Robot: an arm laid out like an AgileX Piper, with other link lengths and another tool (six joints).
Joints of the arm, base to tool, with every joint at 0 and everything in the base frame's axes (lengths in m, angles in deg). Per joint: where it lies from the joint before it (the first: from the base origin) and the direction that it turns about. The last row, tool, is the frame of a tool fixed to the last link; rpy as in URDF.
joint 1: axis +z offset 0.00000 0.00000 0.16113
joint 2: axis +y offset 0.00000 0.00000 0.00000
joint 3: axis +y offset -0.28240 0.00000 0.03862
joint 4: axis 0.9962 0 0.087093 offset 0.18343 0.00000 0.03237
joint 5: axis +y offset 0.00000 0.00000 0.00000
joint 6: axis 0.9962 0 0.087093 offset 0.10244 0.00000 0.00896
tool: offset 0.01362 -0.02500 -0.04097 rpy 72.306 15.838 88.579
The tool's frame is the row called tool.
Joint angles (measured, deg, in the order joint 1, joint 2, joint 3, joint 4, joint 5, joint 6), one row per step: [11.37, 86.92, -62.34, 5.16, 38.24, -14.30]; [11.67, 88.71, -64.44, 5.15, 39.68, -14.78]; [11.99, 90.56, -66.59, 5.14, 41.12, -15.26]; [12.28, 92.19, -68.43, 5.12, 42.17, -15.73]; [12.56, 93.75, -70.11, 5.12, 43.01, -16.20]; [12.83, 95.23, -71.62, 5.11, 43.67, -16.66]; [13.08, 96.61, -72.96, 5.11, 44.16, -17.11]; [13.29, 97.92, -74.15, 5.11, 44.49, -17.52]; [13.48, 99.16, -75.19, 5.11, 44.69, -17.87]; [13.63, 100.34, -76.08, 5.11, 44.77, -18.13]
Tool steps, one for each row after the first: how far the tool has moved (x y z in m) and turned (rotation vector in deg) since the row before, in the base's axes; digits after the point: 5 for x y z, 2 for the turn. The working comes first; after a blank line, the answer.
Tool pose at each row, in the base's axes (x y z in m, rotation vector in deg; the steps are taken from these numbers as rounded here): [0.23411, 0.02082, 0.28189, 61.36, 130.97, 44.32]; [0.24100, 0.02332, 0.28154, 60.91, 132.48, 43.74]; [0.24809, 0.02601, 0.28087, 60.43, 134.01, 43.15]; [0.25460, 0.02848, 0.27999, 59.85, 135.24, 42.69]; [0.26087, 0.03093, 0.27872, 59.25, 136.34, 42.31]; [0.26682, 0.03330, 0.27711, 58.61, 137.34, 41.96]; [0.27239, 0.03556, 0.27526, 57.98, 138.23, 41.67]; [0.27767, 0.03761, 0.27311, 57.41, 138.98, 41.40]; [0.28259, 0.03954, 0.27069, 56.92, 139.64, 41.17]; [0.28714, 0.04125, 0.26793, 56.59, 140.20, 40.95]

[0.00689, 0.00250, -0.00035, -0.43, 1.03, 0.83]; [0.00709, 0.00269, -0.00067, -0.43, 1.04, 0.86]; [0.00651, 0.00247, -0.00088, -0.39, 0.75, 0.79]; [0.00627, 0.00245, -0.00127, -0.34, 0.63, 0.76]; [0.00595, 0.00237, -0.00161, -0.34, 0.53, 0.74]; [0.00557, 0.00226, -0.00185, -0.30, 0.45, 0.69]; [0.00528, 0.00205, -0.00215, -0.27, 0.37, 0.60]; [0.00492, 0.00193, -0.00242, -0.23, 0.33, 0.52]; [0.00455, 0.00171, -0.00276, -0.19, 0.32, 0.39]
